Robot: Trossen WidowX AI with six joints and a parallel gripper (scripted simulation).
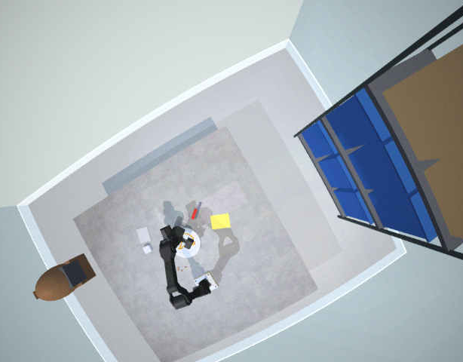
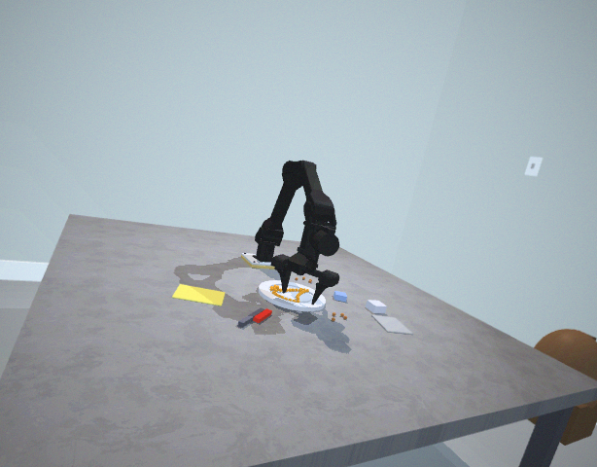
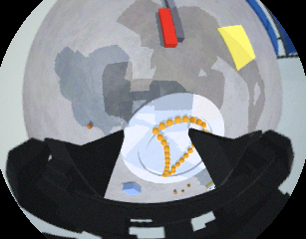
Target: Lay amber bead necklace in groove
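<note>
Now: gripper tip 60 mm past the round white bead board, 30 mm to the right of it and 10 mm above it. Also, from my gripper tip: yellow sheet (100 mm behind, 240 mm to the right, 20 mm below); then blue block (20 mm behind, 200 mm to the left, 10 mm below); then grey tool (50 mm ahead, 160 mm to the right, 10 mm below).
</note>
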